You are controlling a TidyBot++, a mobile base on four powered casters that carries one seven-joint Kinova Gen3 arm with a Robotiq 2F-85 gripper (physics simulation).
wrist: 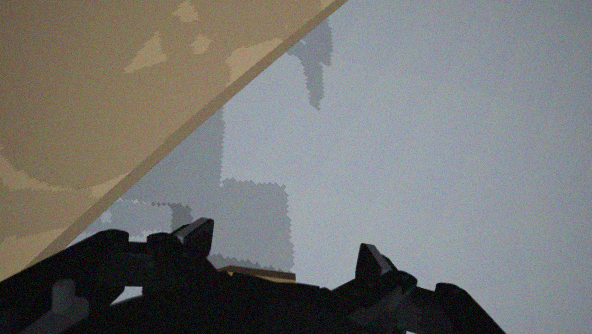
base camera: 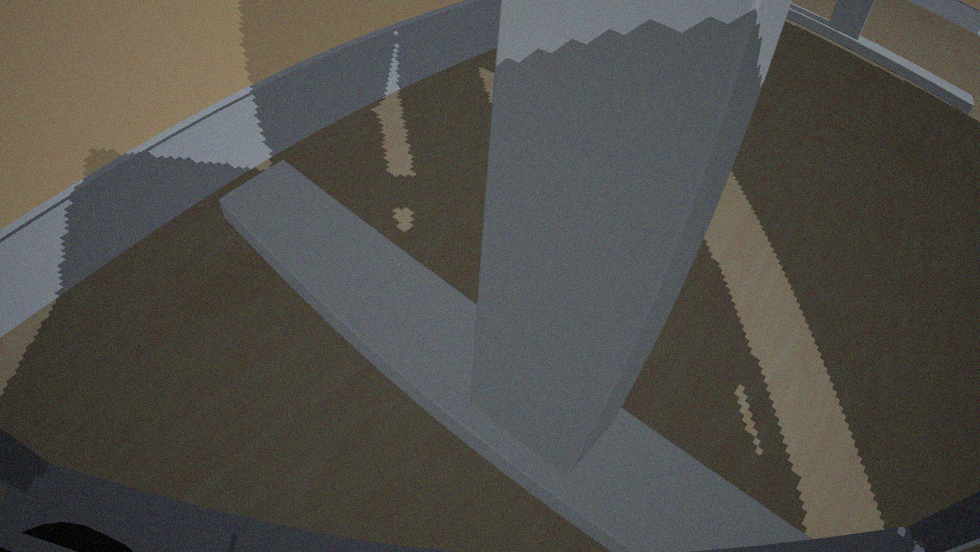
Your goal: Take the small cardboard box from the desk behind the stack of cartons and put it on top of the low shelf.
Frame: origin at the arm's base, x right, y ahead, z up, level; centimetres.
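Where they show: gripper, fingertip midpoint: (wrist: 284,247).
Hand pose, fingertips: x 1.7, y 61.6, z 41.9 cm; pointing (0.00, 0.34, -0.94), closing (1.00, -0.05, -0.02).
After its pixels a point has its place.
My gripper (wrist: 284,247) @(x 1.7, y 61.6, z 41.9 cm) is open and empty at the bottom of the wrist view, its two black fingers wide apart. A thin brown and tan edge of what looks like the small cardboard box (wrist: 270,274) @(x 0.6, y 59.4, z 35.5 cm) shows low between the fingers; the gripper's body hides the rest of it. It appears to lie on a pale blue-grey surface, likely the desk top (wrist: 440,150) @(x 16.4, y 72.7, z 32.3 cm). A large tan surface with a darker border, possibly a carton (wrist: 90,100) @(x -14.2, y 70.4, z 40.8 cm), fills the upper left. The low shelf cannot be made out in either view.
In the base view a broad grey upright (base camera: 589,219) @(x 2.5, y 24.3, z -18.1 cm) stands on a long slanting grey foot (base camera: 356,274) over the dark brown floor (base camera: 240,384) @(x -18.5, y 27.6, z -39.7 cm). A pale grey band (base camera: 329,109) @(x -19.8, y 61.2, z -37.6 cm) runs along the upper left. Grey rails (base camera: 891,65) @(x 88.0, y 113.4, z -38.4 cm) show at the upper right.
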